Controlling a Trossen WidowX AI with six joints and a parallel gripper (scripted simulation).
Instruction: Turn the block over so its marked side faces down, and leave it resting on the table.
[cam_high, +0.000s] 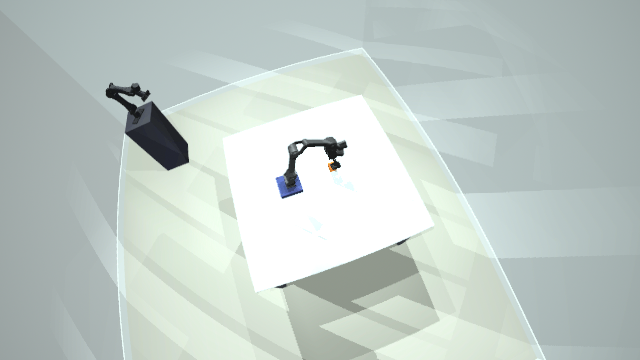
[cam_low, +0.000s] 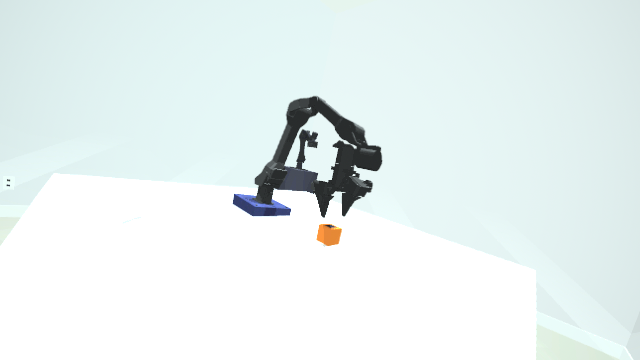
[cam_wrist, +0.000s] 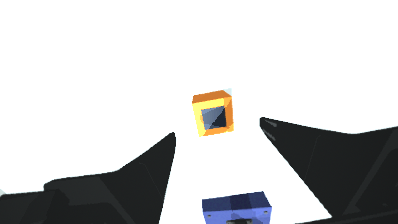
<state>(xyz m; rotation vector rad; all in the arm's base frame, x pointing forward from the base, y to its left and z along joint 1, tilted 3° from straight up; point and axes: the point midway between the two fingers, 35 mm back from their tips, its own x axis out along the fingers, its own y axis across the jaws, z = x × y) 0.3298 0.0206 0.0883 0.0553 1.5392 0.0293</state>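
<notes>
The orange block is 4 cm below my gripper tip.
</notes>
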